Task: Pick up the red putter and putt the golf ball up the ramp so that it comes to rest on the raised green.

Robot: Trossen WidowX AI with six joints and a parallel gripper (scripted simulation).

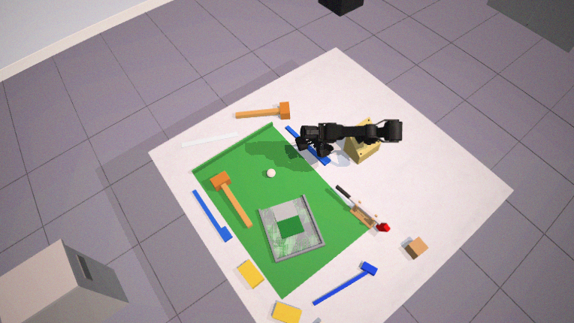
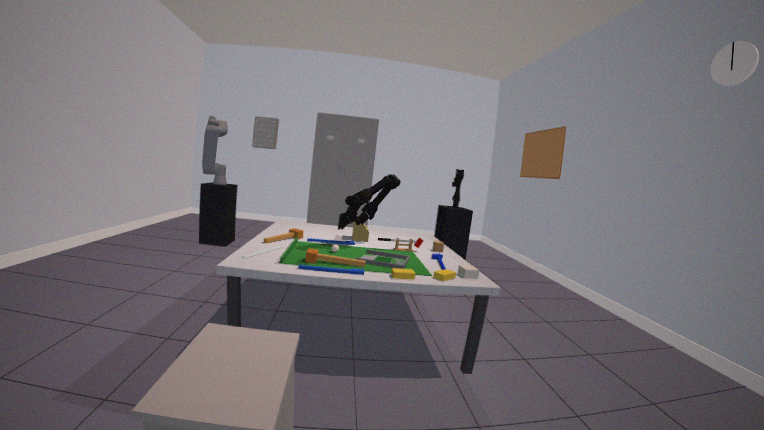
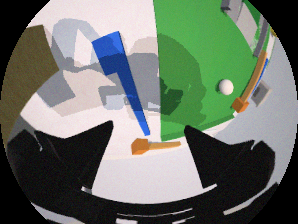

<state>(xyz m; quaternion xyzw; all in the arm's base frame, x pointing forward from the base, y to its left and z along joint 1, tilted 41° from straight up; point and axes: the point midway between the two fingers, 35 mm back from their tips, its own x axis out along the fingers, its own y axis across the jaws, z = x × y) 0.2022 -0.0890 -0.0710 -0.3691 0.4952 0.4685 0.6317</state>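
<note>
My gripper tip is now 2 cm short of the wooden stand, 41 cm to the right of it and 6 cm above it. Also, from my gripper tip: white golf ball 22 cm ahead, 2 cm to the right, 7 cm below; green mat 28 cm ahead, 10 cm to the left, 9 cm below; white strip 34 cm ahead, 39 cm to the right, 9 cm below.
</note>
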